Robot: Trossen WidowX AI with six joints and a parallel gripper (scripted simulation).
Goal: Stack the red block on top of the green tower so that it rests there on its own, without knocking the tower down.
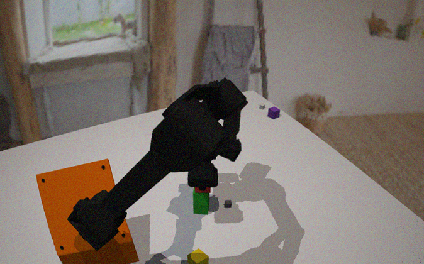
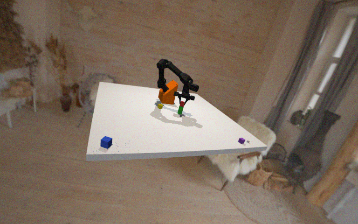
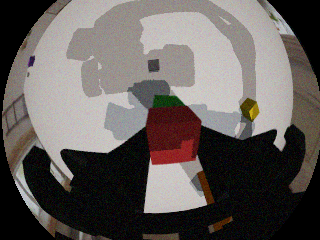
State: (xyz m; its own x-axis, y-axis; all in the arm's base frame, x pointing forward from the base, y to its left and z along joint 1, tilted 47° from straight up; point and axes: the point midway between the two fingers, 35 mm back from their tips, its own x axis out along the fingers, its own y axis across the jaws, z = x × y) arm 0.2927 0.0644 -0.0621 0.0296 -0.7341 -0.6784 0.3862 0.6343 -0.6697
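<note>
Now: the red block 1 cm above my gripper tip. The rest, counted from my gripper tip: small grey cube (7 cm ahead, 1 cm to the right, 8 cm below); then purple block (46 cm ahead, 37 cm to the left, 7 cm below); then yellow block (8 cm behind, 17 cm to the right, 7 cm below).
</note>
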